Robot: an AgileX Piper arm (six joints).
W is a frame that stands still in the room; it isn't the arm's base.
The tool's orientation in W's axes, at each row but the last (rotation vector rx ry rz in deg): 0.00 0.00 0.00; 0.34 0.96 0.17; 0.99 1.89 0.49; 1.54 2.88 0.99; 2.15 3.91 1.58
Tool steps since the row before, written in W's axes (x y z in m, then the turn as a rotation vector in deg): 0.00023 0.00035 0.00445 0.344 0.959 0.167; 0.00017 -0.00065 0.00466 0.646 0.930 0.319; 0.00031 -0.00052 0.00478 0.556 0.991 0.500; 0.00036 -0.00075 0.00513 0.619 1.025 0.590; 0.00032 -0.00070 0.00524 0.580 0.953 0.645
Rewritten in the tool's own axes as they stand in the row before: 0.00023 0.00035 0.00445 0.344 0.959 0.167; 0.00009 -0.00062 0.00467 0.643 0.930 0.324; 0.00015 -0.00044 0.00480 0.548 0.995 0.501; 0.00009 -0.00062 0.00516 0.607 1.030 0.593; -0.00006 -0.00051 0.00527 0.562 0.962 0.648
